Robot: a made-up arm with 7 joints. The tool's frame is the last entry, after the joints. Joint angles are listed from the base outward.
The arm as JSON. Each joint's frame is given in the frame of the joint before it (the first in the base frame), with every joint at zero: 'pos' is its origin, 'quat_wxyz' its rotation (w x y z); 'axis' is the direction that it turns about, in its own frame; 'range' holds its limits. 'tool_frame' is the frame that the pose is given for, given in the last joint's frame.
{
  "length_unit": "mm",
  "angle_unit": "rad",
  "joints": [
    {
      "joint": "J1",
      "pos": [
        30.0,
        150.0,
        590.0
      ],
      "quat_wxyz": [
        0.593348,
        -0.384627,
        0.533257,
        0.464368
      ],
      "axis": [
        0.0,
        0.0,
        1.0
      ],
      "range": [
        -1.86,
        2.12
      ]
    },
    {
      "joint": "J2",
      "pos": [
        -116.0,
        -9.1,
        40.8
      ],
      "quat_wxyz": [
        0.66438,
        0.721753,
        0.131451,
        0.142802
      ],
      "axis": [
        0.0,
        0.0,
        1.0
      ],
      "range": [
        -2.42,
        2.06
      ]
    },
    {
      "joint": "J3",
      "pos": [
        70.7,
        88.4,
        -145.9
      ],
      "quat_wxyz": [
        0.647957,
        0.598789,
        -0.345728,
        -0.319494
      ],
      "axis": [
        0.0,
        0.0,
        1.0
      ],
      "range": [
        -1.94,
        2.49
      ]
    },
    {
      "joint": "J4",
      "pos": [
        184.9,
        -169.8,
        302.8
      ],
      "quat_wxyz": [
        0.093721,
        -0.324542,
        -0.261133,
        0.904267
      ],
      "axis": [
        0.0,
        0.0,
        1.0
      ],
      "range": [
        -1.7,
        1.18
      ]
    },
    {
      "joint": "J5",
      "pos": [
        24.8,
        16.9,
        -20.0
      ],
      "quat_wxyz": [
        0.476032,
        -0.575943,
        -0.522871,
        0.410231
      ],
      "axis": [
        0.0,
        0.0,
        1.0
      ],
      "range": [
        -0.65,
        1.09
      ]
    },
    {
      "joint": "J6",
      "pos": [
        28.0,
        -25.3,
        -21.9
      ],
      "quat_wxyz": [
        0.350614,
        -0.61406,
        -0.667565,
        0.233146
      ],
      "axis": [
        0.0,
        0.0,
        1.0
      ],
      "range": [
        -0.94,
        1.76
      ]
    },
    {
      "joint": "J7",
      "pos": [
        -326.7,
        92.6,
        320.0
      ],
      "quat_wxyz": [
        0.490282,
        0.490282,
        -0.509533,
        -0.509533
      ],
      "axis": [
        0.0,
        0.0,
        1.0
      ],
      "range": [
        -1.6,
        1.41
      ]
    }
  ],
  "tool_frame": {
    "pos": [
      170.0,
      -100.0,
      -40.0
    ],
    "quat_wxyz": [
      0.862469,
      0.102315,
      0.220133,
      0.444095
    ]
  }
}
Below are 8 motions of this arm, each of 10 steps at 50 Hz.
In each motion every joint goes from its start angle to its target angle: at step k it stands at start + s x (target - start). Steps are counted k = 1, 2, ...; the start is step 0. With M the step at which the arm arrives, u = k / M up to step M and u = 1 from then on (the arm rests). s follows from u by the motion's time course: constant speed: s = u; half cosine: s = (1 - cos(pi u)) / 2; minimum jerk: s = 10 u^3 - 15 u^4 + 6 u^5.
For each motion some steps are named. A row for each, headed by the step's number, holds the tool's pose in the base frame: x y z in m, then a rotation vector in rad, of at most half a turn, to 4 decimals.
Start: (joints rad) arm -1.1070 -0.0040 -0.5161 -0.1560 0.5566 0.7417 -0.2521
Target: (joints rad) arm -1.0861 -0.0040 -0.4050 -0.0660 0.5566 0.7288 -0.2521
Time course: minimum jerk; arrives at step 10
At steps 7, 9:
7: -0.6477 0.1730 0.7432 1.0412 -1.1220 -0.7226
9: -0.6463 0.1700 0.7436 1.0337 -1.1167 -0.6957

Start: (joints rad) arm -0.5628 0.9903 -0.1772 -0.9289 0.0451 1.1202 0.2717
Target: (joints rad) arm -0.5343 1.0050 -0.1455 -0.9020 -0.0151 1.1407 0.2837
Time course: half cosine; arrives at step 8
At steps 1, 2, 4, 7, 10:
1: -0.4197 -0.1033 0.2350 2.6547 -0.7394 -0.7497
2: -0.4158 -0.1024 0.2333 2.6633 -0.7369 -0.7395
4: -0.4028 -0.0994 0.2279 2.6911 -0.7285 -0.7060
7: -0.3857 -0.0949 0.2214 2.7270 -0.7172 -0.6620
10: -0.3843 -0.0945 0.2209 2.7300 -0.7163 -0.6584

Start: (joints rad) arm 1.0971 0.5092 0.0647 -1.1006 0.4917 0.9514 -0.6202
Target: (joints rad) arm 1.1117 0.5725 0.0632 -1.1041 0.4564 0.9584 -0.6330
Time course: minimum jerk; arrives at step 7
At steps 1, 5, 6, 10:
1: 0.0767 -0.2976 1.0590 0.5180 0.2147 -2.7609
5: 0.0536 -0.2997 1.0535 0.5342 0.2275 -2.8476
6: 0.0502 -0.2999 1.0527 0.5365 0.2293 -2.8603
10: 0.0495 -0.2999 1.0526 0.5370 0.2296 -2.8627

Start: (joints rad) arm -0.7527 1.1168 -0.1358 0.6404 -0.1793 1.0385 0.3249
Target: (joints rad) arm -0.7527 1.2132 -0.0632 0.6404 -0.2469 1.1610 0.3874
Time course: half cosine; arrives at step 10
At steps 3, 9, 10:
3: -0.0455 -0.0320 0.5998 1.8092 -0.0887 1.2116
9: -0.0009 0.0065 0.5929 1.8558 -0.0834 1.4058
10: 0.0004 0.0078 0.5928 1.8571 -0.0833 1.4120

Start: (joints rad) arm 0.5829 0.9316 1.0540 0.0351 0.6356 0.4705 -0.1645
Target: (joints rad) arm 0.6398 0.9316 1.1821 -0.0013 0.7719 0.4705 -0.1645
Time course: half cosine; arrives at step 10
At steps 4, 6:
4: -0.3335 -0.1571 0.7664 1.6158 -0.8783 -0.6735
6: -0.3388 -0.1469 0.7598 1.6010 -0.9371 -0.6844

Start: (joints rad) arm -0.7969 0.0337 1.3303 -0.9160 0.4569 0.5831 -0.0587
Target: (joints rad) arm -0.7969 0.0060 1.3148 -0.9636 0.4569 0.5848 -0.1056
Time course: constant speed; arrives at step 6
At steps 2, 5, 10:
2: -0.3670 -0.2441 0.7803 1.4451 -1.2868 0.4062
5: -0.3705 -0.2395 0.7805 1.4718 -1.2748 0.3630
10: -0.3717 -0.2379 0.7806 1.4805 -1.2710 0.3486

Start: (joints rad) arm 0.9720 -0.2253 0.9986 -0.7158 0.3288 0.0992 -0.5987
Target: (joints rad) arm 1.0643 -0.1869 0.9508 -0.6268 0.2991 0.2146 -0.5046
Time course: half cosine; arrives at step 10
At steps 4, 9, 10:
4: 0.3239 -0.2121 0.9625 0.8229 0.4583 -1.2396
9: 0.3441 -0.2438 0.9254 0.8789 0.5832 -1.1746
10: 0.3448 -0.2449 0.9239 0.8812 0.5880 -1.1721

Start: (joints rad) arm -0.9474 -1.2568 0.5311 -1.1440 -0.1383 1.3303 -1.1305
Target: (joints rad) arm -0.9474 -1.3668 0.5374 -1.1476 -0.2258 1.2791 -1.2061
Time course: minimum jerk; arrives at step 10
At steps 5, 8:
5: -0.5032 0.2851 1.0709 1.5476 -0.5124 -1.1473
8: -0.4888 0.3144 1.0834 1.5131 -0.5148 -1.2229

